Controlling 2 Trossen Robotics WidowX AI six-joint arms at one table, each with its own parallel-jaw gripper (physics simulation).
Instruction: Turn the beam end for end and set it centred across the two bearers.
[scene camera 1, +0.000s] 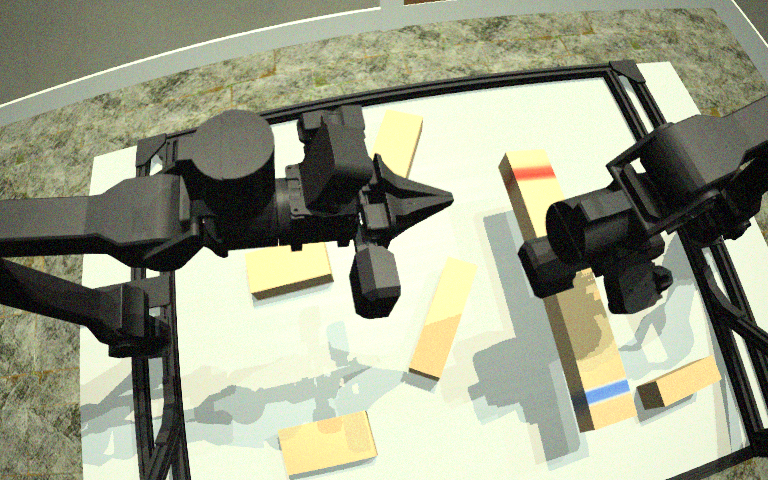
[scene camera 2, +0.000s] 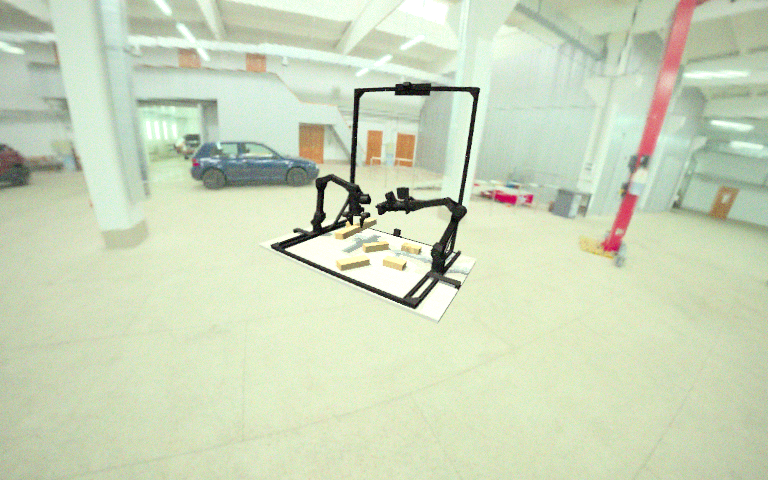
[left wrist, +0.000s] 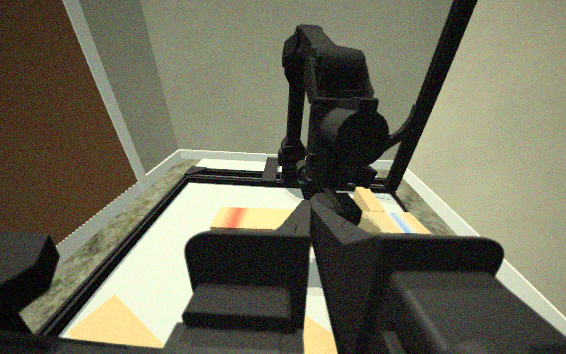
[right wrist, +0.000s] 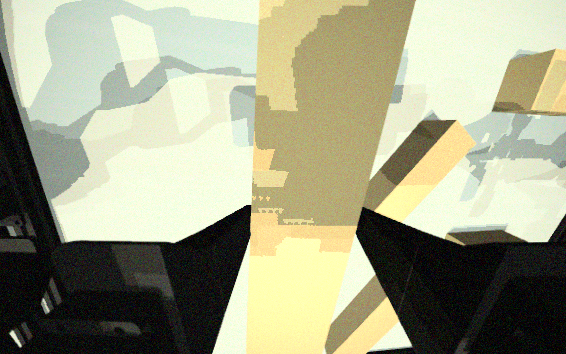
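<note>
The long pale wooden beam has a red stripe near its far end and a blue stripe near its near end. My right gripper is shut on the beam near its middle and holds it above the white table, where the beam casts a shadow. My left gripper is shut and empty. It hovers over the table's middle, left of the beam and apart from it.
A narrow block lies left of the beam. Three flatter blocks lie at the back, the left and the front. A black frame rims the table.
</note>
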